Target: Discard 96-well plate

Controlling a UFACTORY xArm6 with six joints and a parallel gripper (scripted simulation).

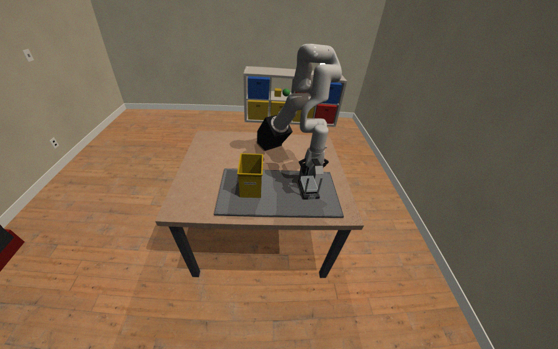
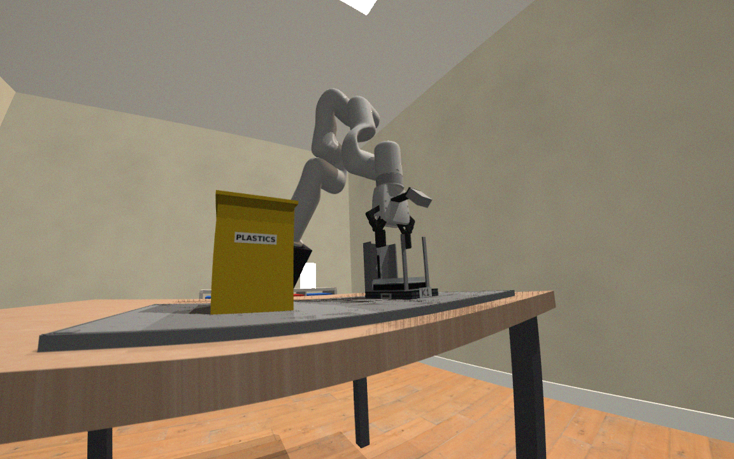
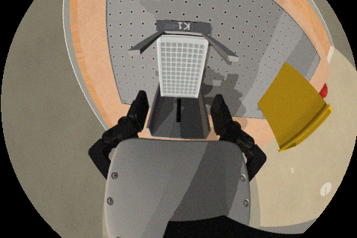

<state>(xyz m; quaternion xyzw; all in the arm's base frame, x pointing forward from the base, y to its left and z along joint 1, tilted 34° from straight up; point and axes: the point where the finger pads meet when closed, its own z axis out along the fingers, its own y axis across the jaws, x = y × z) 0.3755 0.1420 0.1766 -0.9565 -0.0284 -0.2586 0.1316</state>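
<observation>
Now: hand 100 mm above the 96-well plate. From my hand the other things lie so: yellow plastics bin W1: 340 mm to the right, 40 mm below, 10 mm ahead.
</observation>
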